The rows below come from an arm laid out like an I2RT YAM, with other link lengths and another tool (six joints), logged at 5 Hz.
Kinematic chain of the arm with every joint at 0, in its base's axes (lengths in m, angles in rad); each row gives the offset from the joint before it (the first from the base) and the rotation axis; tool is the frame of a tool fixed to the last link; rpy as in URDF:
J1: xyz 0 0 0.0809 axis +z
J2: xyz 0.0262 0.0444 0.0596 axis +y
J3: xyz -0.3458 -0.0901 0 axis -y
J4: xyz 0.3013 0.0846 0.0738 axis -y
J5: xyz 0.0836 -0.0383 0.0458 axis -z
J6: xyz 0.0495 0 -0.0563 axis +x
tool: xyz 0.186 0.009 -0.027 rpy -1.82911 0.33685 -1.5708
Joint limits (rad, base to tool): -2.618..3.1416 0..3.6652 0..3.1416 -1.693..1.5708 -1.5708..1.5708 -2.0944..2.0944
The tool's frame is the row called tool.
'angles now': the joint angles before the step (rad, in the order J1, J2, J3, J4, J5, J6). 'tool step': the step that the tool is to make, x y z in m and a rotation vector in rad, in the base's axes. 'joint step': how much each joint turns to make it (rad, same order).
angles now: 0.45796, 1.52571, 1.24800, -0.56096, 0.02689, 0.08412
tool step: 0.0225, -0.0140, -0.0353, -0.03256, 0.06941, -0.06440
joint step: -0.03614, 0.10533, 0.03583, -0.00795, 0.01799, 0.02181
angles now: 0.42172, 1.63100, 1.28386, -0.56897, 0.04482, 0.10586
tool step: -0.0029, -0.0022, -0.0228, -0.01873, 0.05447, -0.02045
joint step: 0.00124, 0.04119, 0.00033, -0.01751, 0.00845, 0.02067
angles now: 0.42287, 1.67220, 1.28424, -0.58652, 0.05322, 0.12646
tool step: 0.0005, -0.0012, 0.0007, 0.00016, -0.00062, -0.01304
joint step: 0.00043, -0.00071, 0.00126, -0.00197, 0.00765, 0.01110
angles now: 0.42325, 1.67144, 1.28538, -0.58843, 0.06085, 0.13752
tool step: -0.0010, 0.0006, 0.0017, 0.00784, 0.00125, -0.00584
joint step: 0.00001, -0.00405, 0.00012, -0.00263, -0.00305, 0.00916
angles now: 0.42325, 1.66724, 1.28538, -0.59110, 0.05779, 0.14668
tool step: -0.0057, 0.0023, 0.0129, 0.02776, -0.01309, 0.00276
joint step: -0.00005, -0.03448, -0.00729, -0.00430, -0.01796, 0.00911
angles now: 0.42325, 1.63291, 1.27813, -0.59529, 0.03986, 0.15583
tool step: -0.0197, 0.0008, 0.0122, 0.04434, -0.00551, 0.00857
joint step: -0.00006, -0.07172, -0.04730, -0.00153, -0.03589, 0.01559
